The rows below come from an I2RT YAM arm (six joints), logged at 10 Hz.
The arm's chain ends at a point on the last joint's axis. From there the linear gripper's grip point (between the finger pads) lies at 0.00 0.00 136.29 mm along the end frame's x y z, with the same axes.
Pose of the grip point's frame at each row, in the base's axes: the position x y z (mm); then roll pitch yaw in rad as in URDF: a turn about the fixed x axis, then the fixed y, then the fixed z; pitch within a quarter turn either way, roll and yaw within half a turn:
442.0 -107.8 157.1 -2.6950 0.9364 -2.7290
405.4 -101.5 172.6 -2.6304 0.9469 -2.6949
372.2 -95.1 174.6 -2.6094 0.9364 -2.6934
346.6 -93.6 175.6 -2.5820 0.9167 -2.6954
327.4 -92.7 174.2 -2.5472 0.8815 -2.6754
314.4 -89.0 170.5 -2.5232 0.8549 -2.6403
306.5 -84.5 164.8 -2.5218 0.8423 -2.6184
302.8 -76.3 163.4 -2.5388 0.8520 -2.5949
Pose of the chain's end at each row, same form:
327.7 -93.6 230.0 -2.6950 0.9364 -2.7290
289.6 -83.0 242.0 -2.6304 0.9469 -2.6949
257.0 -73.8 244.2 -2.6094 0.9364 -2.6934
232.7 -67.9 245.9 -2.5820 0.9167 -2.6954
215.3 -63.7 246.0 -2.5472 0.8815 -2.6754
203.0 -60.0 243.4 -2.5232 0.8549 -2.6403
195.2 -57.3 238.7 -2.5218 0.8423 -2.6184
190.5 -54.2 237.3 -2.5388 0.8520 -2.5949

